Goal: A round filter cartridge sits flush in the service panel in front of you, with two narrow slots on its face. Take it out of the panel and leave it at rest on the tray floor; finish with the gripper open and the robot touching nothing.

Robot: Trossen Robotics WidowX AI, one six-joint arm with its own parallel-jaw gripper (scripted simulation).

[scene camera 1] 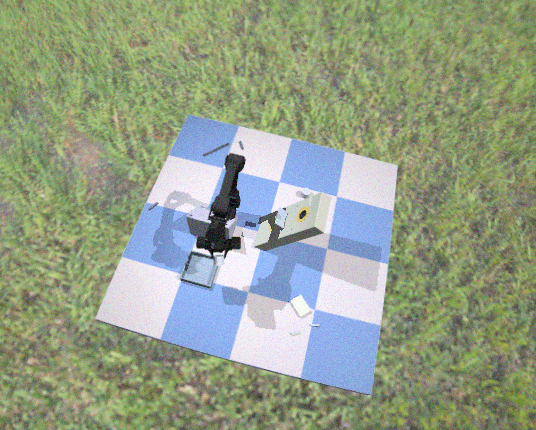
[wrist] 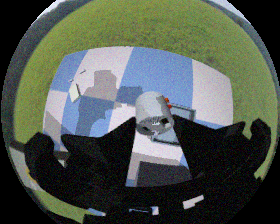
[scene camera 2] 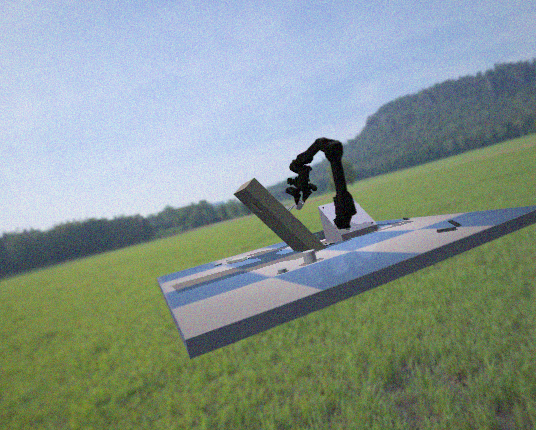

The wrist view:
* my gripper: 153, 118
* round grey filter cartridge: 152, 115
